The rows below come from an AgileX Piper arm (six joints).
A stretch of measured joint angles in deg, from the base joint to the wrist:
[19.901 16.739 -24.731 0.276 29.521 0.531]
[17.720 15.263 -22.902 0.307 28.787 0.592]
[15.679 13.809 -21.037 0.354 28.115 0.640]
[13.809 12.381 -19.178 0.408 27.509 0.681]
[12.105 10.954 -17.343 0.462 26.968 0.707]
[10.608 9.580 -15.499 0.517 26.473 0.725]
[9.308 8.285 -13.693 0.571 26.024 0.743]
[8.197 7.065 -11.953 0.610 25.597 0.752]
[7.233 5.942 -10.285 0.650 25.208 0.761]
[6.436 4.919 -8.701 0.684 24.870 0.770]
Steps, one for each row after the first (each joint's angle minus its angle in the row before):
[-2.181 -1.476 1.829 0.031 -0.734 0.061]
[-2.041 -1.454 1.865 0.047 -0.672 0.048]
[-1.870 -1.428 1.859 0.054 -0.606 0.041]
[-1.704 -1.427 1.835 0.054 -0.541 0.026]
[-1.497 -1.374 1.844 0.055 -0.495 0.018]
[-1.300 -1.295 1.806 0.054 -0.449 0.018]
[-1.111 -1.220 1.740 0.039 -0.427 0.009]
[-0.964 -1.123 1.668 0.040 -0.389 0.009]
[-0.797 -1.023 1.584 0.034 -0.338 0.009]

